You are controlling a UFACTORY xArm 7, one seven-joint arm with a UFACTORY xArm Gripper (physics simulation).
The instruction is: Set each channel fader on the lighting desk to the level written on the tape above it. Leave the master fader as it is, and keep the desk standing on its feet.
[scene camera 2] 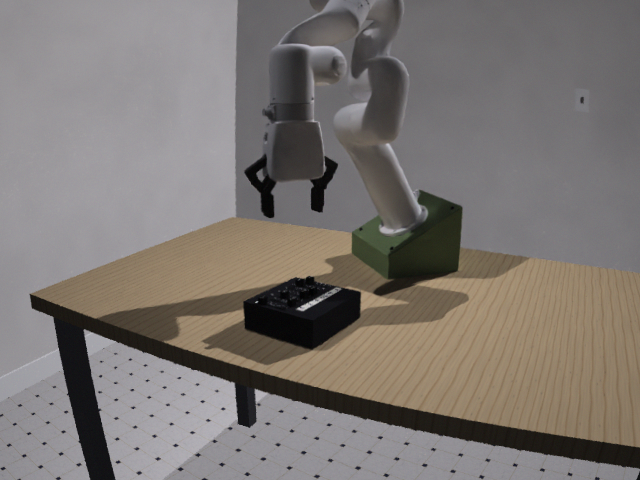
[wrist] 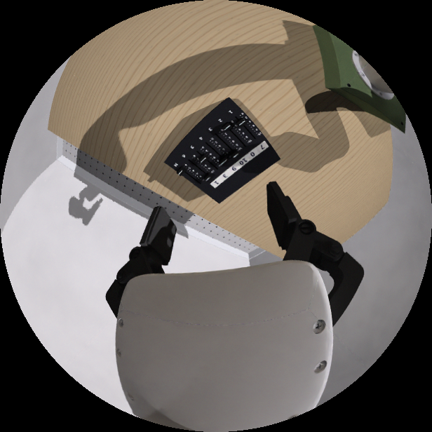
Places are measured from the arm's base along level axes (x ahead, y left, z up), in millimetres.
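Pixels of known places: gripper, fingertip midpoint: (scene camera 2: 293, 213); arm's base at its link origin: (scene camera 2: 404, 221).
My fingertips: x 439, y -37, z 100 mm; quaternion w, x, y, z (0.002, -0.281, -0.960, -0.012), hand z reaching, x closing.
Ahead of a thing's pixels: the offset from my fingertips to its top centre. Level surfaces: height alone.
The black lighting desk @[dz -134, dx +1, dy +22 mm] (scene camera 2: 336, 320) (wrist: 240, 181) stands flat on the table. Its white tape @[dz -147, dx +4, dy +51 mm] (scene camera 2: 319, 299) (wrist: 239, 165) appears upside down in the wrist view and reads 7, 0, 10, 9, 3, 1 from channel 1 to channel 6. Small black fader caps stand at differing positions along their slots; their exact levels are too small to tell. The master fader (wrist: 180, 172) is at the M end, its cap near the M label. My gripper (scene camera 2: 292, 211) (wrist: 215, 206) is open and empty, pointing down, well above the table and apart from the desk.
The wooden table @[dz -203 mm] (scene camera 2: 491, 351) (wrist: 320, 200) carries the green arm base (scene camera 2: 429, 248) (wrist: 340, 65), behind and to the right of the desk in the scene view. The table's front edge runs near the desk. Arm shadows fall around the desk.
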